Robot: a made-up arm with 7 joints.
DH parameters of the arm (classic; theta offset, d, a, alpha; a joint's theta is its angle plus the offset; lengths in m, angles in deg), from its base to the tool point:
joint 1: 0 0.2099 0 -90
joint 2: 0 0 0 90
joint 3: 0 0.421 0.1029 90
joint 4: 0 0 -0.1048 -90
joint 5: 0 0.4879 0 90
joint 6: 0 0 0.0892 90
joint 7: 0 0 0 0
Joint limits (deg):
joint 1: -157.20..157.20
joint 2: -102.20..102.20
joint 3: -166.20..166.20
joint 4: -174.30..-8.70
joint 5: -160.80..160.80
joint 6: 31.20..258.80
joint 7: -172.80..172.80
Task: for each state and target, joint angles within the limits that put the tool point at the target. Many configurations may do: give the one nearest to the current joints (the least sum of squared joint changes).
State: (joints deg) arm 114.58 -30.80 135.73 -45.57 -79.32 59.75 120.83
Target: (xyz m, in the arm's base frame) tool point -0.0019 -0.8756 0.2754
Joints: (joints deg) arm 118.47 -45.53 143.95 -81.52 -75.20 55.10 120.83
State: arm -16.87 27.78 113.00 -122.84 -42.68 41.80 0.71
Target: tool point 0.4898 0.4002 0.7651
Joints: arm -35.94 38.52 113.56 -84.66 -45.91 47.38 0.71
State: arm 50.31 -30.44 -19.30 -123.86 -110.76 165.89 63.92
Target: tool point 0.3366 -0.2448 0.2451
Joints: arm 13.94 -8.42 -59.82 -151.30 -117.84 158.08 63.92
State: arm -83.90 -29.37 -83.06 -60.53 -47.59 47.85 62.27
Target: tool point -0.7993 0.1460 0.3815
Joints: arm -61.44 -53.88 -100.45 -86.90 -46.82 46.36 62.27
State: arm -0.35 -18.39 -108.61 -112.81 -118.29 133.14 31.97
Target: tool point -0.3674 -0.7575 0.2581
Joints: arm 20.66 -52.85 -123.29 -88.97 -115.51 121.08 31.97
